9 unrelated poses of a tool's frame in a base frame.
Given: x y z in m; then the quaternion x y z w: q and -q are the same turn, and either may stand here.
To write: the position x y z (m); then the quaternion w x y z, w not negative. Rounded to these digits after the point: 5 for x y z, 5 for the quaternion.
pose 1, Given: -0.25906, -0.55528, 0.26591, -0.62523, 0.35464, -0.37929, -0.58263
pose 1, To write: -0.25906, -0.55528, 0.26591, 0.58263, 0.62523, -0.35464, 0.37929
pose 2, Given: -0.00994, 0.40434, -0.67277, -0.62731, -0.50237, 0.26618, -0.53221
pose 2, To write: -0.00994, 0.40434, -0.67277, 0.53221, 0.62731, 0.50237, -0.26618
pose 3, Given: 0.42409, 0.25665, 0.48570, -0.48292, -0.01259, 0.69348, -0.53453
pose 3, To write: 0.42409, 0.25665, 0.48570, 0.53453, 0.48292, 0.01259, -0.69348
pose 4, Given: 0.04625, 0.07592, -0.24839, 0.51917, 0.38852, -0.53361, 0.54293
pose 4, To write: 0.04625, 0.07592, -0.24839, 0.54293, 0.51917, 0.38852, -0.53361
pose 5, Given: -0.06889, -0.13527, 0.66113, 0.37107, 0.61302, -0.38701, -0.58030
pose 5, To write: -0.06889, -0.13527, 0.66113, 0.58030, -0.37107, -0.61302, 0.38701
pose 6, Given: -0.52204, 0.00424, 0.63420, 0.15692, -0.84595, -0.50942, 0.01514
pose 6, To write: -0.52204, 0.00424, 0.63420, 0.01514, 0.15692, -0.84595, -0.50942
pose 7, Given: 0.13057, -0.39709, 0.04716, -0.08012, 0.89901, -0.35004, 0.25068
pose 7, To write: 0.13057, -0.39709, 0.04716, 0.25068, -0.08012, 0.89901, -0.35004
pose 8, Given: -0.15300, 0.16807, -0.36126, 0.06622, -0.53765, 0.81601, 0.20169
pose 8, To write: -0.15300, 0.16807, -0.36126, 0.20169, 0.06622, -0.53765, 0.81601
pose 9, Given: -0.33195, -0.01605, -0.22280, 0.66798, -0.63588, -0.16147, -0.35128
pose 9, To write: -0.33195, -0.01605, -0.22280, 0.35128, -0.66798, 0.63588, 0.16147
